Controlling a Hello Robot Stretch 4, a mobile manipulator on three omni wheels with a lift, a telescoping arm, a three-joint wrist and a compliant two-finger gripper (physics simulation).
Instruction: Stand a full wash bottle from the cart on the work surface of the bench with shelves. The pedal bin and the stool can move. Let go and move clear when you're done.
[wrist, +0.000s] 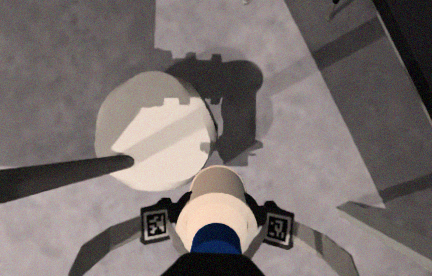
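Seen in the pictures: hand at its tool point: (217, 210); robot's base at its link origin: (163, 133).
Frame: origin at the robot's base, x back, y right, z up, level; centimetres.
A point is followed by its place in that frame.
Observation:
My gripper (218, 206) {x -22.0, y 8.7, z 86.2 cm} is shut on a wash bottle (217, 214) {x -22.1, y 7.8, z 90.6 cm} at the lower middle of the wrist view. The bottle has a pale body and a blue top, seen from above, with a black finger pad pressed on each side. It hangs above a mottled grey floor (295, 150) {x -53.2, y 5.5, z -2.8 cm}. The bottle's lower end is partly hidden by its own upper part. I cannot make out the bench with shelves or the cart for certain in this view.
A white round-topped object (160, 165) {x -3.1, y 10.9, z 18.7 cm}, possibly the pedal bin, stands left of the bottle. A dark rod (65, 172) reaches over it from the left edge. A shadow falls beside it. A pale-edged grey panel (395, 237) {x -70.6, y 27.8, z 34.6 cm} shows at the lower right.

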